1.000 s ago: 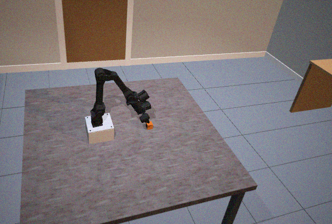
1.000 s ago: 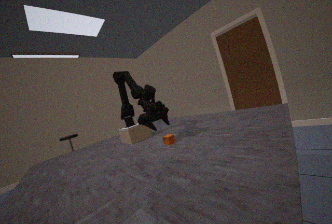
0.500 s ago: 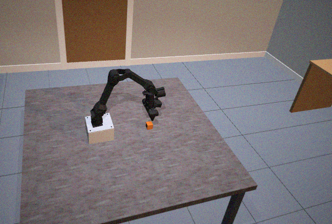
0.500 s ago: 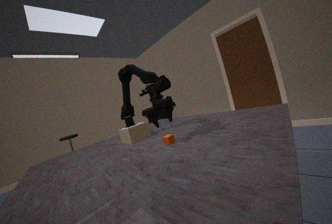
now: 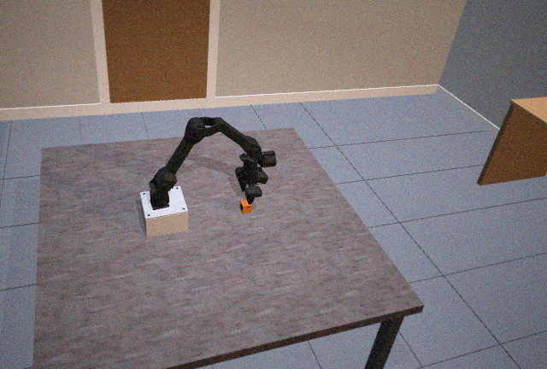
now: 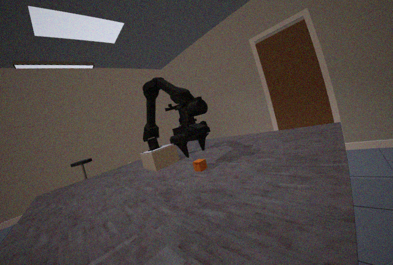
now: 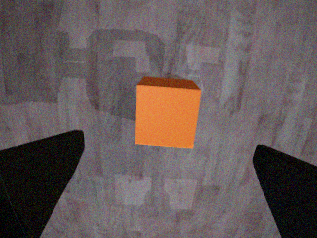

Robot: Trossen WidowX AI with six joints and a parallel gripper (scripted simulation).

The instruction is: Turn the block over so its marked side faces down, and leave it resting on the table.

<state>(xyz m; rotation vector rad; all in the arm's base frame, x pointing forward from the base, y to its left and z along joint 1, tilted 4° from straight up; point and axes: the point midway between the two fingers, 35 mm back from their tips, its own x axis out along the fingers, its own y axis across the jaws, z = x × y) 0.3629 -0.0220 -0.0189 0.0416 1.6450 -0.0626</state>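
My gripper tip is now 50 mm above the orange block and 10 mm past it.
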